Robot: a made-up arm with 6 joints.
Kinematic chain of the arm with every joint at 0, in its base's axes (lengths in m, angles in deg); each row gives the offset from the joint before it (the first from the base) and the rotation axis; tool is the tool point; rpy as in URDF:
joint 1: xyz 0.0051 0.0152 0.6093 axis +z
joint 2: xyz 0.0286 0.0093 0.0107 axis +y
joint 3: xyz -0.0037 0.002 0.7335 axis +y
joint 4: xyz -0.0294 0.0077 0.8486 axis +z
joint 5: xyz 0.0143 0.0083 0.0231 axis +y
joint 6: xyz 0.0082 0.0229 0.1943 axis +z
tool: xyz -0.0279 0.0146 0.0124 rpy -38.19 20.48 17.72
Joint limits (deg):
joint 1: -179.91..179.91
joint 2: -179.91..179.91
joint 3: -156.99..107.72
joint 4: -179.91..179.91
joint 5: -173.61..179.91
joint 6: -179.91..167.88
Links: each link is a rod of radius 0.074 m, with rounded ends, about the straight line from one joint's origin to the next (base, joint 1, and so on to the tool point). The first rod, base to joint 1, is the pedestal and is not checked.
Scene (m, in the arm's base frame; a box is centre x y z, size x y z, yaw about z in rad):
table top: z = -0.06
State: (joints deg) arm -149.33 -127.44 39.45 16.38 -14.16 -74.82
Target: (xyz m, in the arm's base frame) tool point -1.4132 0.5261 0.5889
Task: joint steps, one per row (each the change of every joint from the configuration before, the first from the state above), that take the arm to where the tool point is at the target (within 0.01 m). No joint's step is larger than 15 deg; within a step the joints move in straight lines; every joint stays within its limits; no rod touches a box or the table.
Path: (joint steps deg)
1: 14.67 -0.34 3.32 0.33 -0.29 -0.02
2: 14.68 -0.34 3.31 0.33 -0.30 -0.01
3: 14.67 -0.34 3.32 0.33 -0.29 -0.02
4: 14.68 -0.34 3.32 0.33 -0.30 -0.01
5: 14.67 -0.34 3.31 0.33 -0.29 -0.02
6: 14.68 -0.34 3.32 0.33 -0.30 -0.01
7: 14.67 -0.34 3.32 0.33 -0.29 -0.02
8: 14.68 -0.33 3.31 0.33 -0.29 -0.01
9: 14.67 -0.34 3.32 0.33 -0.30 -0.02

